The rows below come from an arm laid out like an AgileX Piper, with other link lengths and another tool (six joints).
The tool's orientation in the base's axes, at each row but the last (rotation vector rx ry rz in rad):
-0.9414, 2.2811, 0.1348
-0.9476, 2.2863, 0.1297
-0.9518, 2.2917, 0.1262
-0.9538, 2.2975, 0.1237
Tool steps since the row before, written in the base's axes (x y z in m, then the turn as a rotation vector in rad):
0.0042, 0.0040, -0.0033, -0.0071, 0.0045, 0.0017
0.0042, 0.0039, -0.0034, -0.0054, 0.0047, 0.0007
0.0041, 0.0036, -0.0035, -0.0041, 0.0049, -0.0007
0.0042, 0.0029, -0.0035, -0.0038, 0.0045, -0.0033
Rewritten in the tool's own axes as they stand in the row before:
-0.0026, 0.0007, 0.0061, 0.0000, 0.0078, -0.0037
-0.0025, 0.0006, 0.0062, -0.0004, 0.0069, -0.0019
-0.0022, 0.0004, 0.0061, -0.0004, 0.0064, -0.0001
-0.0019, -0.0001, 0.0059, 0.0013, 0.0063, 0.0020

